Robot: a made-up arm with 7 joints.
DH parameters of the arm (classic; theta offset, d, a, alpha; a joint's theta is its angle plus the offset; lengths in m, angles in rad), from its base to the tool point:
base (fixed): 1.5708 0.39 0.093 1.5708
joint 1: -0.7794 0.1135 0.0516 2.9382
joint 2: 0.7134 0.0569 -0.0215 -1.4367
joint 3: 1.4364 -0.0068 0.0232 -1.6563
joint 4: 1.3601 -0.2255 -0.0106 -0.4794
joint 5: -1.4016 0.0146 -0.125 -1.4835
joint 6: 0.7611 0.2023 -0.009 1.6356
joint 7: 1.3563 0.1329 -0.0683 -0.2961
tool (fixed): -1.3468 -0.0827 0 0
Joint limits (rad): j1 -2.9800..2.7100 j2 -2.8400..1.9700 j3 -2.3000..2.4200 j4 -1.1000..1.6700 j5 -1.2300..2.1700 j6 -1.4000..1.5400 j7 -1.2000..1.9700
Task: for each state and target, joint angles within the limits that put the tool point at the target. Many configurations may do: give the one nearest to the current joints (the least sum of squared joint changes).
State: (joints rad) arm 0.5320 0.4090 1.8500 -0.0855 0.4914 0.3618 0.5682
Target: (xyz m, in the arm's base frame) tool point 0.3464 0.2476 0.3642
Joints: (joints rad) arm 0.5715 0.2739 1.5264 -0.1626 0.4306 0.3841 0.7243
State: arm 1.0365 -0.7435 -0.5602 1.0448 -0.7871 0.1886 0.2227
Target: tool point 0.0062 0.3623 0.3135
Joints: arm 0.5511 -0.1869 0.0499 0.7659 -0.6985 0.4955 0.4740
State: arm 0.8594 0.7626 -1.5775 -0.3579 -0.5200 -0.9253 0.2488
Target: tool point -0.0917 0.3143 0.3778
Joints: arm 0.9292 0.6943 -1.5767 -0.3041 -0.8569 -0.8058 0.4397
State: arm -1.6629 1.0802 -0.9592 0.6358 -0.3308 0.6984 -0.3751
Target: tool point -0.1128 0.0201 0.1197
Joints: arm -1.4514 1.3778 -1.6852 0.3662 -0.1060 0.0338 -0.9413
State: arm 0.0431 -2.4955 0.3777 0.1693 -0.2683 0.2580 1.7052
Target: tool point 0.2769 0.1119 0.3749
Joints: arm -0.0281 -2.6289 0.7124 -0.2090 -1.2300 -0.2703 1.4560
